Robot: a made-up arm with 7 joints.
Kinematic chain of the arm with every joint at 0, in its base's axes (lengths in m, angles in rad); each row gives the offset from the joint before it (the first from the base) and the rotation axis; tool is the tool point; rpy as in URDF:
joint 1: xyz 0 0 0.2 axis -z
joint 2: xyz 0 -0.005 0.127 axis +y
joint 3: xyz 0 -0.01 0.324 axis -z
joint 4: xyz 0 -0.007 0.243 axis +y
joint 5: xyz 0 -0.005 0.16 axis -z
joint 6: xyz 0 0 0.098 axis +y
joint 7: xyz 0 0 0.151 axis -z
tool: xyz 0 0 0 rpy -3.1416 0 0
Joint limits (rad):
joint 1: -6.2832..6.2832
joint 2: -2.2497..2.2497
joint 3: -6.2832..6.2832
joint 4: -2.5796..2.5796
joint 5: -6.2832..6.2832
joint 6: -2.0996..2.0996
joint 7: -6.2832..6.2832
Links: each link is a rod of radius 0.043 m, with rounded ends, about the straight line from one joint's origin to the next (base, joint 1, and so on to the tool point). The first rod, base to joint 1, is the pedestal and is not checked.
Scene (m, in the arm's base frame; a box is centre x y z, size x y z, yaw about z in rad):
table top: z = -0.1
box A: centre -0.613 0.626 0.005 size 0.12 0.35 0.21 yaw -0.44
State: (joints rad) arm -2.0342 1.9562 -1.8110 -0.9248 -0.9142 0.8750 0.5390
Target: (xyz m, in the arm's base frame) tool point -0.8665 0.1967 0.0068
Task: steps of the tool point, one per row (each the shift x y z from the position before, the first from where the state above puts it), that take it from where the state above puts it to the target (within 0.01 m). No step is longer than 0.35 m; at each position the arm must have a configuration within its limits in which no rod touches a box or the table.
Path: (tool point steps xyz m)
1: -0.1755 0.0068 0.2720
2: -0.1218 -0.1015 0.2528
3: -0.0463 -0.1640 0.2050
4: 0.0305 -0.1791 0.1469
5: -0.1888 0.0298 -0.1524
6: -0.1579 -0.0262 -0.2100
7: -0.0950 -0.0775 -0.2573
8: -0.0011 -0.1120 -0.2813

